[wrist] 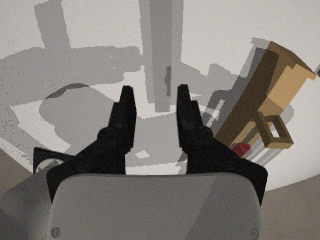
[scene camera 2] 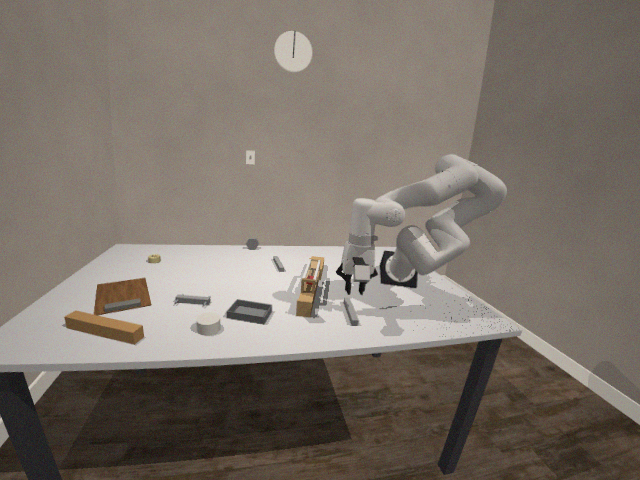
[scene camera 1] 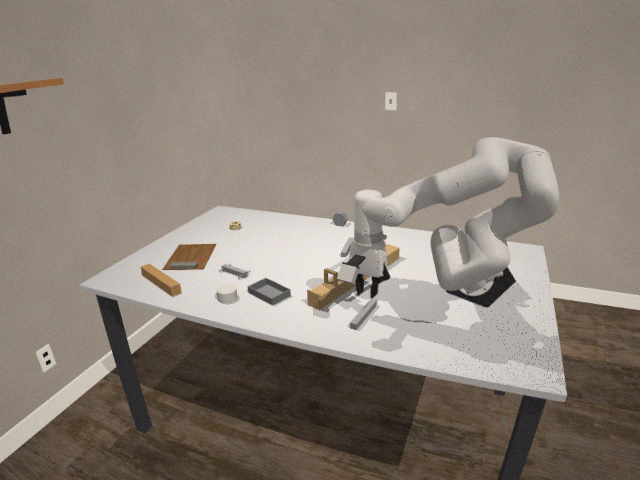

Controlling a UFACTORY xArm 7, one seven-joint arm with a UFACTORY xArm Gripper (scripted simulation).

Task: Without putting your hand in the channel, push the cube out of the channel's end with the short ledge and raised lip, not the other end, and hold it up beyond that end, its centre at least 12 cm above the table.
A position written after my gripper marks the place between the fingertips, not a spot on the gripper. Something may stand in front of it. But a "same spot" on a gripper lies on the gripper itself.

my gripper: wrist 155, 98; scene camera 2; scene camera 1
wooden board: scene camera 2; scene camera 1; not seen in the wrist view (out of frame)
same spot on my gripper: (scene camera 1: 374, 288) = (scene camera 2: 364, 285)
same spot on wooden board: (scene camera 2: 122, 292) = (scene camera 1: 191, 254)
